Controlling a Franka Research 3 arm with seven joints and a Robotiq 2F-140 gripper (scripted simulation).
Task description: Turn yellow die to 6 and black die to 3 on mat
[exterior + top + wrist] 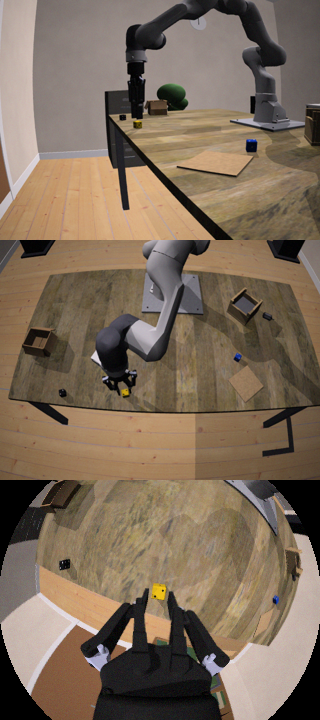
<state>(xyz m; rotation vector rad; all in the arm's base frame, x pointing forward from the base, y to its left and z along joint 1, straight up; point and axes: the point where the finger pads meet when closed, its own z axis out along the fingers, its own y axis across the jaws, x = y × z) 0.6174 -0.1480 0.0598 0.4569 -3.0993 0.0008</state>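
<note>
Right now the yellow die is 6 cm below my hand. The rest, counted from my hand: cardboard box (22 cm behind, 51 cm to the right, 3 cm below); blue die (22 cm behind, 52 cm to the left, 6 cm below); black die (3 cm ahead, 31 cm to the right, 6 cm below).
</note>
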